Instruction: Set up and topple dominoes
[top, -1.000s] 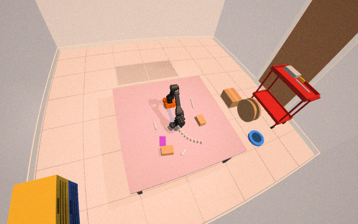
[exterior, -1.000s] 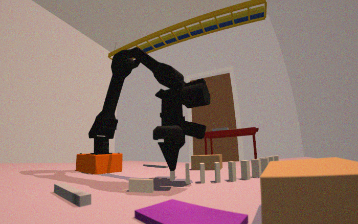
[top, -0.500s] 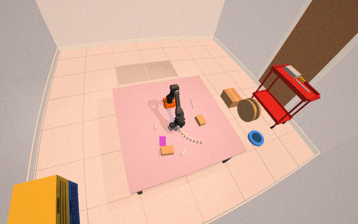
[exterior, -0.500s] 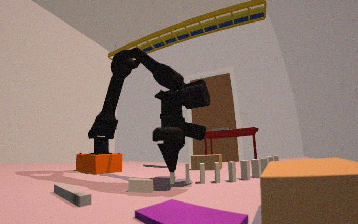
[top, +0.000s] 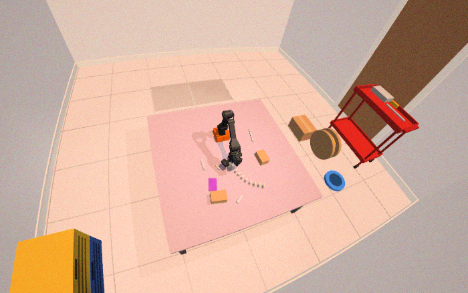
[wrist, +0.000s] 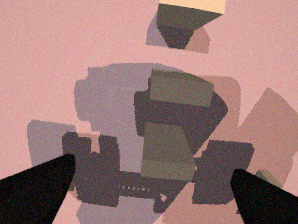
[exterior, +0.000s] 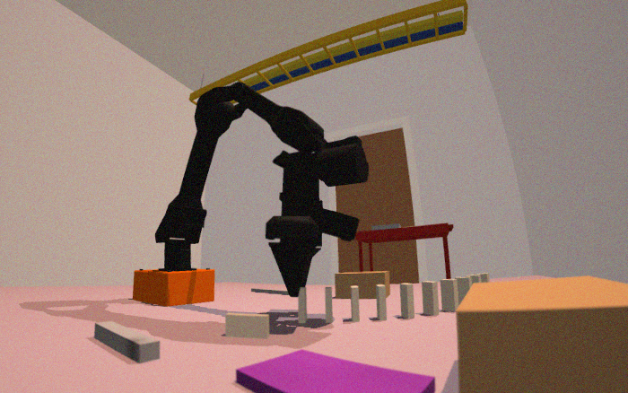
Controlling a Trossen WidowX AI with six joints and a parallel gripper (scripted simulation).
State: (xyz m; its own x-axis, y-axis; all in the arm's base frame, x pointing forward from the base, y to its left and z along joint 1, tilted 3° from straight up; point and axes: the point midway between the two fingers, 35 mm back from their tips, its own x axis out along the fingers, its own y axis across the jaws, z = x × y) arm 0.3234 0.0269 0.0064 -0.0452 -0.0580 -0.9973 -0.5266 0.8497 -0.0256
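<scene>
Right now the magenta flat plate is 16 cm ahead of my gripper tip, 17 cm to the right of it and 4 cm below it.
</scene>
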